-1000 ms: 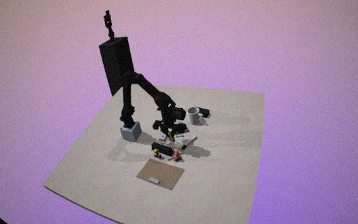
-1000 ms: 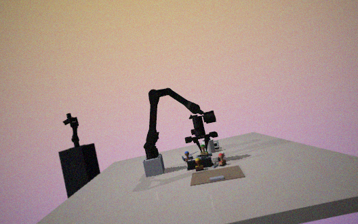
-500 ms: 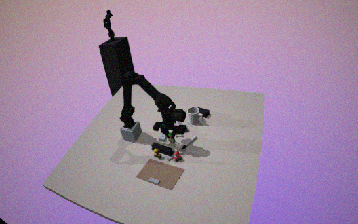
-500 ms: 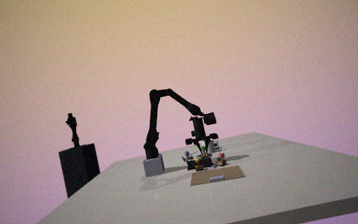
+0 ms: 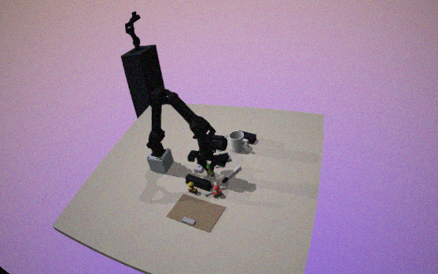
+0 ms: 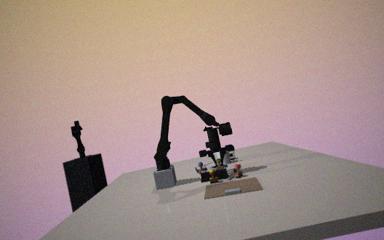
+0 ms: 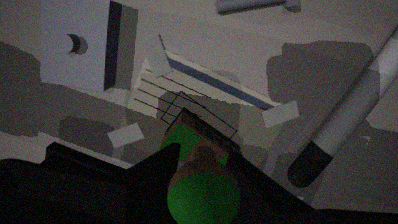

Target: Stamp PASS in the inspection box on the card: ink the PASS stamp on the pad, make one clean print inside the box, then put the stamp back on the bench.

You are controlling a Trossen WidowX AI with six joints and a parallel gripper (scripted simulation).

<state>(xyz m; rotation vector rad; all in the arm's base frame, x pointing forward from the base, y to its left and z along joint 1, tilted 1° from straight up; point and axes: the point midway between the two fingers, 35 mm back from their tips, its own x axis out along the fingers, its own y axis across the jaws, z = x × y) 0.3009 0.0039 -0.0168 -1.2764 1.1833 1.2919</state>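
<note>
My gripper tip is now 5 cm above the lined paper slip. Round my gripper tip: black block (4 cm behind, 7 cm to the right, 3 cm below); then small grey cube (8 cm behind, 3 cm to the left, 3 cm below); then green-knobbed stamp (right at my gripper tip).
</note>
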